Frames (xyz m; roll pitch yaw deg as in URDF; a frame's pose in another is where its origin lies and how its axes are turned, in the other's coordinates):
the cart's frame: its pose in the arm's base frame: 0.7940 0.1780 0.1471 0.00 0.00 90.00
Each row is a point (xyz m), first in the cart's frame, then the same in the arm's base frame.
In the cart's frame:
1: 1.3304 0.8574 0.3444
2: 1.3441 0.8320 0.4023
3: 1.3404 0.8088 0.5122
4: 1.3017 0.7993 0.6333
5: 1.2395 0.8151 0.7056
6: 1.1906 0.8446 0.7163
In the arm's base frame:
1: -0.0634 1.5084 0.4915
2: -0.0380 1.5221 0.5494
3: -0.0148 1.5184 0.6593
4: -0.0053 1.4797 0.7804
5: -0.0211 1.4175 0.8527
6: -0.0506 1.3686 0.8634

